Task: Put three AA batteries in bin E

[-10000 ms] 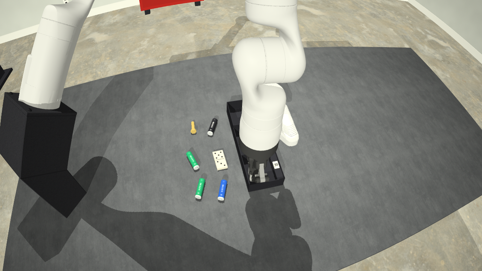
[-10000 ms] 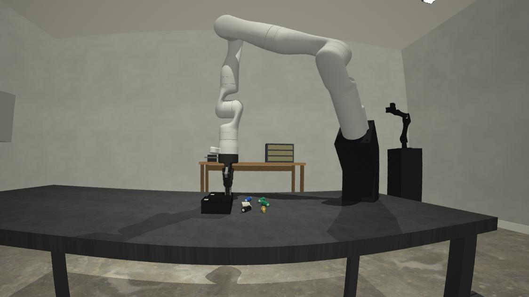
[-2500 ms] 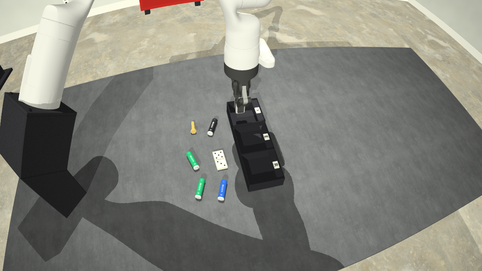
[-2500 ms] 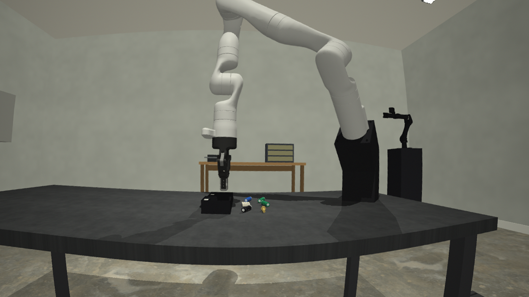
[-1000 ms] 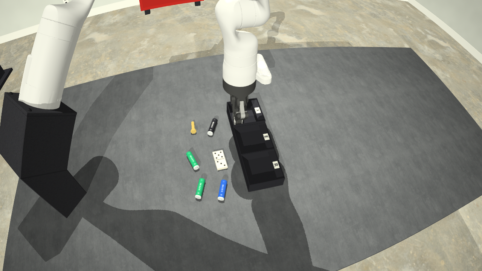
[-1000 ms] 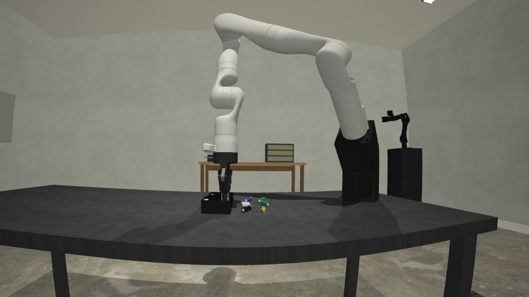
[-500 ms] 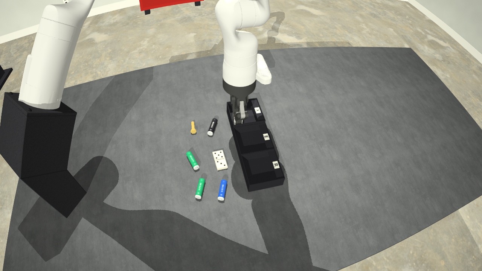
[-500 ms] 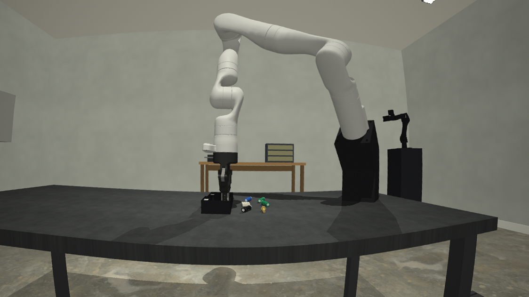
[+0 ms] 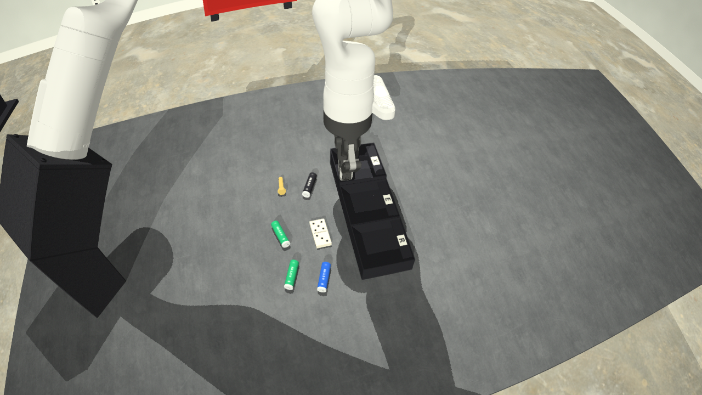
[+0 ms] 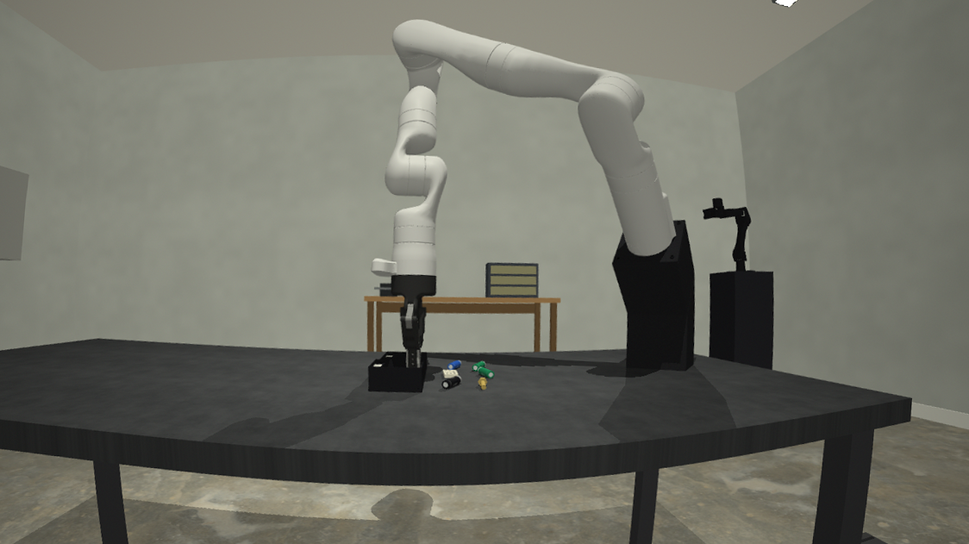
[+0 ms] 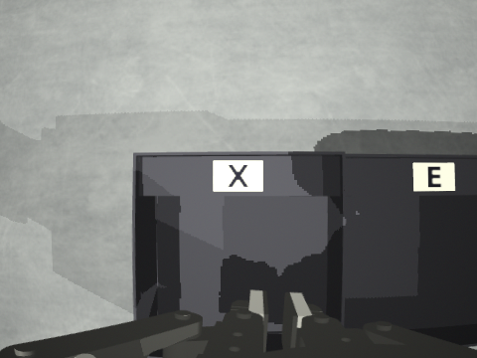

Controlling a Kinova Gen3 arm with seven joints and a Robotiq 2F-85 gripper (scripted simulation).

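Right now my hand is 70 mm past the blue AA battery, 190 mm to the left of it and 40 mm above it. Round my hand: small yellow piece: 120 mm behind, 10 mm to the left, 40 mm below; then black bin marked E: 30 mm ahead, 70 mm to the right, 20 mm below; then black AA battery: 60 mm behind, 40 mm below.
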